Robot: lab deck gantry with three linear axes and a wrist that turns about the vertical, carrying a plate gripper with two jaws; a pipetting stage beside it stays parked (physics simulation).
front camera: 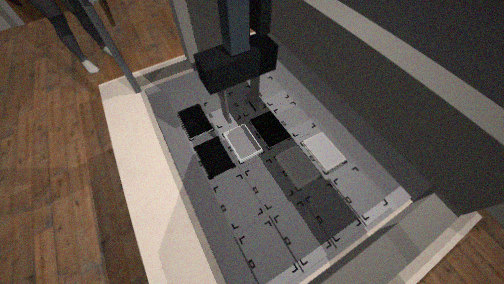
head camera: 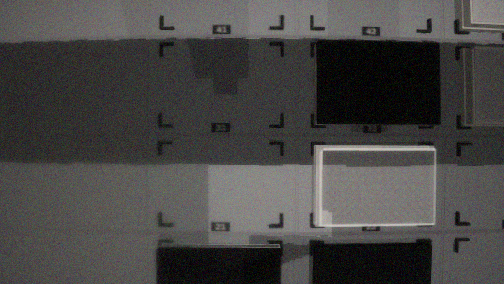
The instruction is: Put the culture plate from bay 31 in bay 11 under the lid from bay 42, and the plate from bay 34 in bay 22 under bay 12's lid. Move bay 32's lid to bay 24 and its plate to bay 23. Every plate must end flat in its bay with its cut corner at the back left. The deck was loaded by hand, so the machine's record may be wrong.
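Frame: origin at the robot's base, x ahead, y left, z up, level; metres.
Seen in the pictures: gripper, fingertip midpoint: (front camera: 240, 112); robot's base, origin of the base link: (front camera: 178, 115).
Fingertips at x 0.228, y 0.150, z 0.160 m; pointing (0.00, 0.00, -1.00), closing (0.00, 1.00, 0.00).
Offsets run from my fingertips to a thing's top centre. "pt": to the spot under its first point.
My gripper (front camera: 242, 110) hangs over the left part of the deck, behind the pale plate, its jaws apart with no plate visible between them; it does not show in the head view. Black-topped pieces lie in bay 11 {pt 0.154 m back, 0.107 m right, 0.144 m down} (front camera: 195, 121) (head camera: 219, 265), bay 12 {pt 0.006 m ahead, 0.107 m right, 0.152 m down} (front camera: 214, 157) (head camera: 372, 264) and bay 32 {pt 0.004 m ahead, 0.107 m left, 0.144 m down} (front camera: 270, 128) (head camera: 378, 82). A pale, bright-rimmed plate {0.000 m ahead, 0.000 m left, 0.146 m down} (front camera: 243, 143) (head camera: 378, 187) lies in bay 22. Whether each piece is a plate, a lid or both is unclear, and the cut corners cannot be made out.
A white piece {0.164 m ahead, 0.214 m left, 0.146 m down} (front camera: 324, 151) (head camera: 487, 11) lies in bay 43. A grey, see-through piece {0.164 m ahead, 0.107 m left, 0.146 m down} (front camera: 300, 166) (head camera: 487, 85) lies in bay 33, beside it. The deck's pale side wall (front camera: 132, 175) runs along the left in the front view. Shadows cross the deck.
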